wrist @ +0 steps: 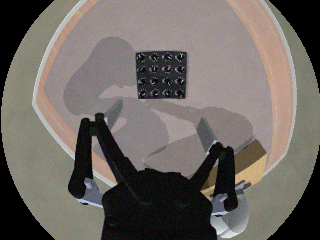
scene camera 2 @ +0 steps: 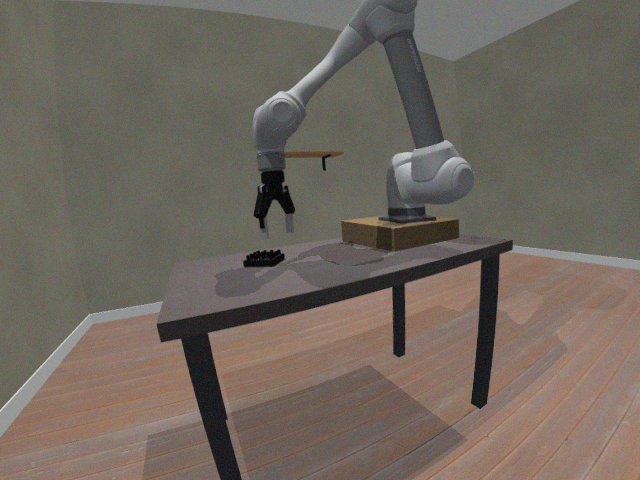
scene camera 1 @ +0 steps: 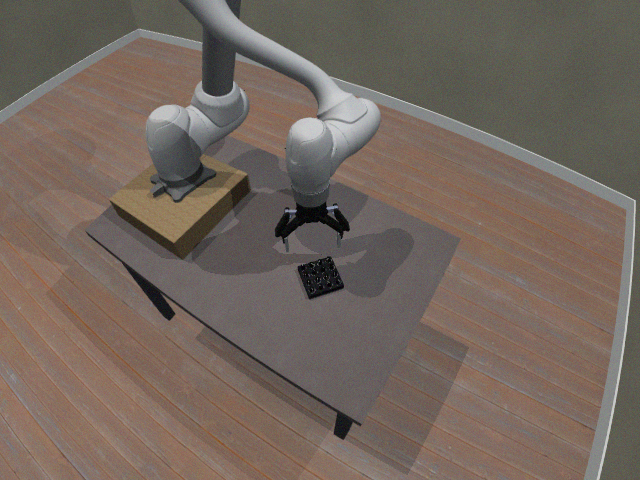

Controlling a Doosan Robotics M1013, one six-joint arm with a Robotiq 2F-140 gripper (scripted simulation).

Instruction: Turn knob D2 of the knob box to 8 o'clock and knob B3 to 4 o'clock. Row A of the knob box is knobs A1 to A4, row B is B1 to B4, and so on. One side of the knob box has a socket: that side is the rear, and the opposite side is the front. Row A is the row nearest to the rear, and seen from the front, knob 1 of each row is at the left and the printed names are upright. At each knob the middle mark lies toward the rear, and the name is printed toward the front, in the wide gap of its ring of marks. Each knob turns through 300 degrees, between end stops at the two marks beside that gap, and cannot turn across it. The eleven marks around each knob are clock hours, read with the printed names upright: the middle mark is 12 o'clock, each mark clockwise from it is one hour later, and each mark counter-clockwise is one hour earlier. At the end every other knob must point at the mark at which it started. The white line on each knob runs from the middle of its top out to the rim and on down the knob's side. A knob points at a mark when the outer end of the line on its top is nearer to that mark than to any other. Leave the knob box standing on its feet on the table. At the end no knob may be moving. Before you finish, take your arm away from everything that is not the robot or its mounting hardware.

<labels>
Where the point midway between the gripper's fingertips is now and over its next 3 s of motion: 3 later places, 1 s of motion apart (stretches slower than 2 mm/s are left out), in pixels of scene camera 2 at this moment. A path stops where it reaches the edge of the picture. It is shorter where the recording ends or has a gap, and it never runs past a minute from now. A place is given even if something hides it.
My gripper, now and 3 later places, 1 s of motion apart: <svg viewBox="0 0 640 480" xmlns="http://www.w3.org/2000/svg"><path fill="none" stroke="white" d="M278 235L289 235L267 234L267 238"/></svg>
</labels>
